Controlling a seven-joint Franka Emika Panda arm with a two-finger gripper.
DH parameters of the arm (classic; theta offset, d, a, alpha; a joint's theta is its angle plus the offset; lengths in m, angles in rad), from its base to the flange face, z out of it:
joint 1: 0 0.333 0 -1.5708
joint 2: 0 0 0 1.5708
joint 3: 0 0.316 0.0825 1.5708
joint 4: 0 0 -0.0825 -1.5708
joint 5: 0 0.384 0 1.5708
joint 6: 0 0 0.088 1.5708
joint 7: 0 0.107 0 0
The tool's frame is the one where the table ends.
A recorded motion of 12 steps. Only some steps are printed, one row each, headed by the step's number.
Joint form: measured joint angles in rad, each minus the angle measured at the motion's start. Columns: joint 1, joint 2, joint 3, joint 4, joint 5, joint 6, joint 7.
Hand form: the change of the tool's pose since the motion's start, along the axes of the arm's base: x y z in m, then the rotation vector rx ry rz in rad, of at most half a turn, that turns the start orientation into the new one. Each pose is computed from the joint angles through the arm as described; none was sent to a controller.
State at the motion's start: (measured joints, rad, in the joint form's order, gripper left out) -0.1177 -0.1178 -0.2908 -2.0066 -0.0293 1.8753 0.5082
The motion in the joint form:
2: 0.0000 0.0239 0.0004 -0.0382 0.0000 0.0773 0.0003
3: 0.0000 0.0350 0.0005 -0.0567 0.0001 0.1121 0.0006
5: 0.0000 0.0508 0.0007 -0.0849 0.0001 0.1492 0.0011
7: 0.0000 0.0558 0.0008 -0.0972 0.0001 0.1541 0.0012
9: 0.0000 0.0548 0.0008 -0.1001 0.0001 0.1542 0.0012
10: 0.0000 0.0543 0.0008 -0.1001 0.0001 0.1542 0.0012
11: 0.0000 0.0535 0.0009 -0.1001 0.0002 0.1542 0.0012
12: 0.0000 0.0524 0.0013 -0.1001 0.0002 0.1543 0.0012
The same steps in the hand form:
2: 0.0060 -0.0005 -0.0234 -0.0120 -0.0125 0.0010
3: 0.0081 -0.0006 -0.0347 -0.0167 -0.0166 0.0013
5: 0.0089 0.0002 -0.0528 -0.0180 -0.0093 0.0019
7: 0.0077 0.0011 -0.0606 -0.0144 0.0024 0.0022
9: 0.0070 0.0014 -0.0615 -0.0134 0.0040 0.0023
10: 0.0070 0.0014 -0.0612 -0.0134 0.0035 0.0023
11: 0.0069 0.0015 -0.0608 -0.0135 0.0027 0.0024
12: 0.0069 0.0017 -0.0602 -0.0137 0.0015 0.0027

